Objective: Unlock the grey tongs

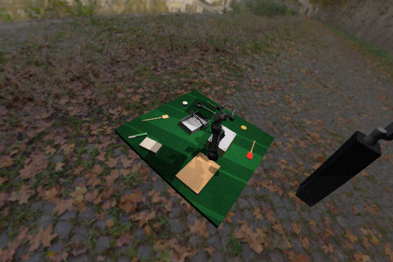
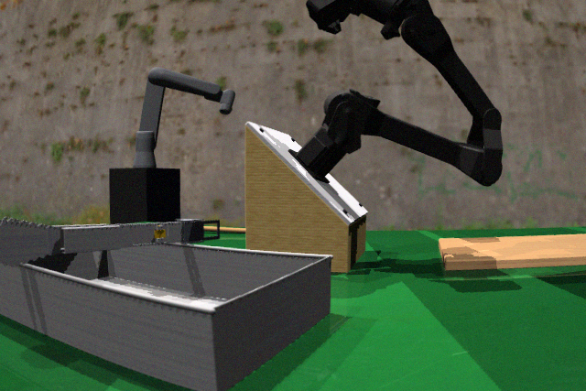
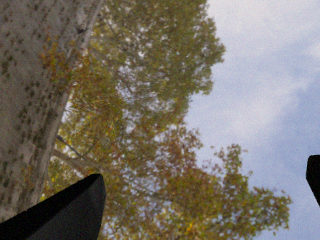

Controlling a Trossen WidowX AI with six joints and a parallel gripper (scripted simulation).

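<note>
The grey roasting tin lies 47 cm below my gripper tip, 35 cm ahead of it and 1 cm to the right of it. From my gripper tip the other things lie so: beige block 57 cm to the left, 49 cm below, 37 cm ahead; then wooden board 49 cm below, 40 cm to the left, 12 cm behind; then red spatula 49 cm below, 31 cm behind, 22 cm to the right.
</note>
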